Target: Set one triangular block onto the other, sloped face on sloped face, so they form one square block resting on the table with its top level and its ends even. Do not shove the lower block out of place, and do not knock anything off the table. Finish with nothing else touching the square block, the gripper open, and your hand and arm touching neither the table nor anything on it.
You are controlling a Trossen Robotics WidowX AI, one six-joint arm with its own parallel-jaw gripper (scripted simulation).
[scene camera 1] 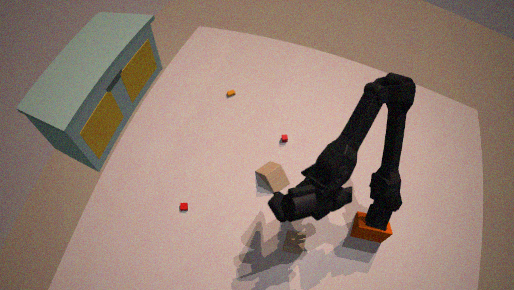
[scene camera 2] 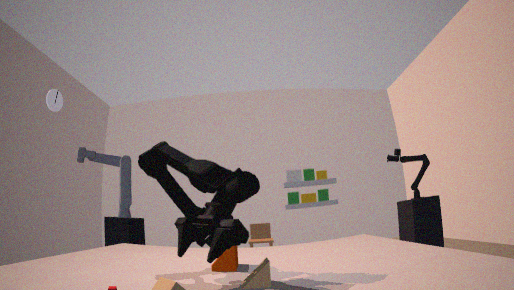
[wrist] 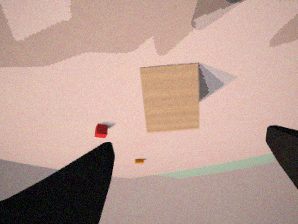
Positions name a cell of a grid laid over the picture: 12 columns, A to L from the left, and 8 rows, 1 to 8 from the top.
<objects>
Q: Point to a tan triangular block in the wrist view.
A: At G4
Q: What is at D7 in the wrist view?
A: The gripper.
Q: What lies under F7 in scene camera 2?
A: The gripper.
</objects>
